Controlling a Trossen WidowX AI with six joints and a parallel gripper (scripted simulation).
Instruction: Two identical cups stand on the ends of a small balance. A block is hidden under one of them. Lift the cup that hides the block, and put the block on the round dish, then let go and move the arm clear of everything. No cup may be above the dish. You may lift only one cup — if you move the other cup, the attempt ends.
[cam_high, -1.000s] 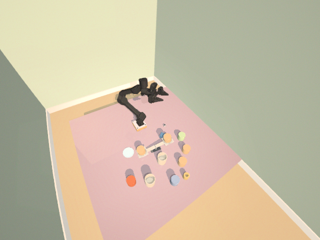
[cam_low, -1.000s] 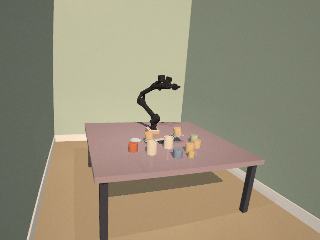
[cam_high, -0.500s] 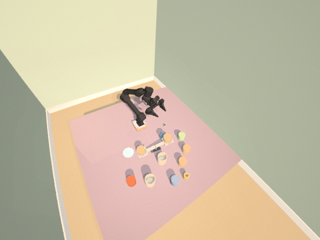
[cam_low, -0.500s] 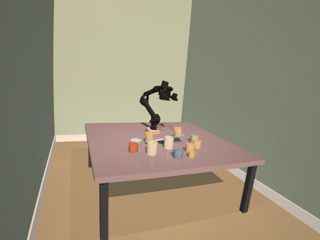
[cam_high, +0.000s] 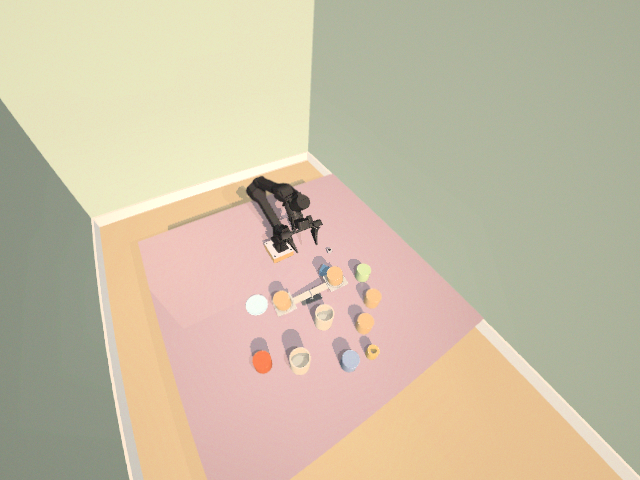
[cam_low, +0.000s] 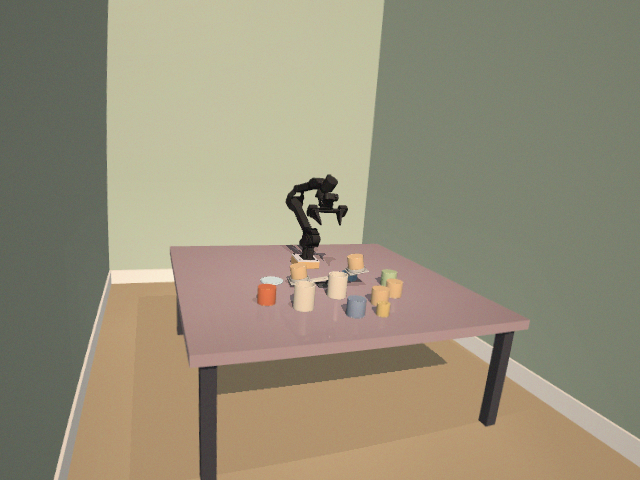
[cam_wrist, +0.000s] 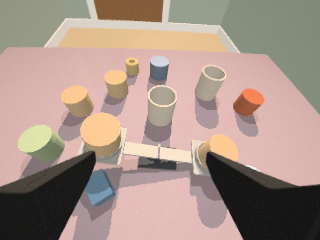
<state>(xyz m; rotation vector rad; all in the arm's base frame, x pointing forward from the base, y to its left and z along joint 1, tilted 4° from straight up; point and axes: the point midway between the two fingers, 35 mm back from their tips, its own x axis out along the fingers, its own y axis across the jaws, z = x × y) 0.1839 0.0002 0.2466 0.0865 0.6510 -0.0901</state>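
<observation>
The pale green block lies 60 mm ahead of my gripper tip, 160 mm to the right of it and 210 mm below it. Also, from my gripper tip: blue block: 20 mm ahead, 110 mm to the left, 240 mm below; then round dish: 20 mm behind, 260 mm to the right, 250 mm below; then green cup: 140 mm ahead, 230 mm to the left, 220 mm below.
</observation>
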